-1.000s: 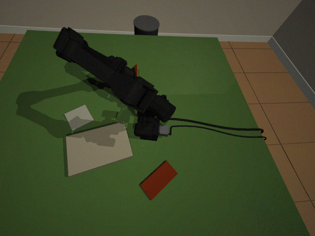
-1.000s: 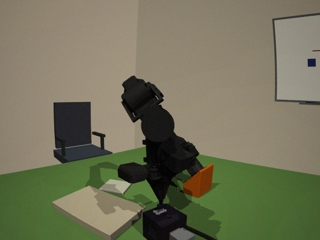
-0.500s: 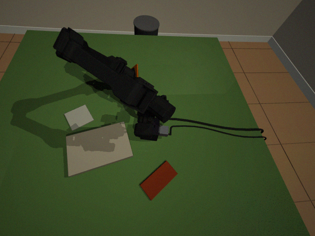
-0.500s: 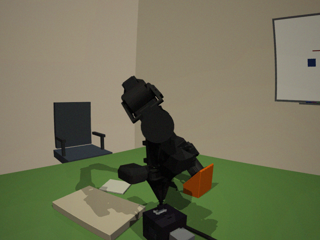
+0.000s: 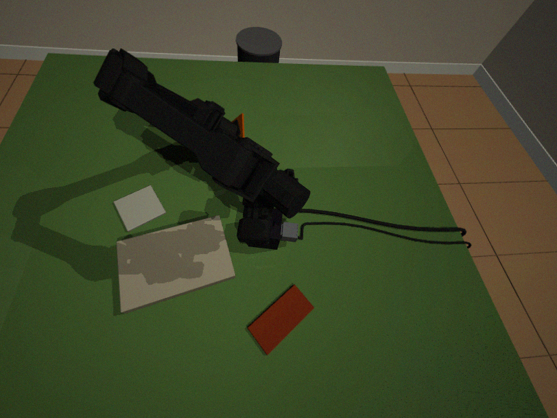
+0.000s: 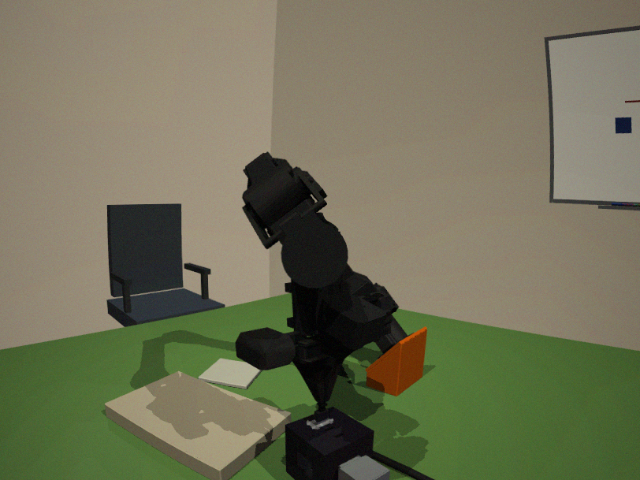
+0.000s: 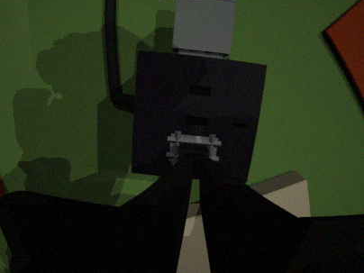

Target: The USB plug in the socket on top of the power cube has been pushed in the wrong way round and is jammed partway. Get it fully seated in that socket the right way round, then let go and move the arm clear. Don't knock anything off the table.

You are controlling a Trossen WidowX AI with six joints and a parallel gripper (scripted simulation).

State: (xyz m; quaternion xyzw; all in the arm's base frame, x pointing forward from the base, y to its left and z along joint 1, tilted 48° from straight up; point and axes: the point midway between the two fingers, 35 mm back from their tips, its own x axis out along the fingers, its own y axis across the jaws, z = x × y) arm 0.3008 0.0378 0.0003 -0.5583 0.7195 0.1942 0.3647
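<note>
Now: gripper tip 2 cm above the USB plug. From my gripper tip the other things lie so: USB socket (4 cm below); then red card (21 cm ahead, 10 cm below, 1 cm to the left); then beige slab (21 cm to the right, 10 cm below, 4 cm ahead).
</note>
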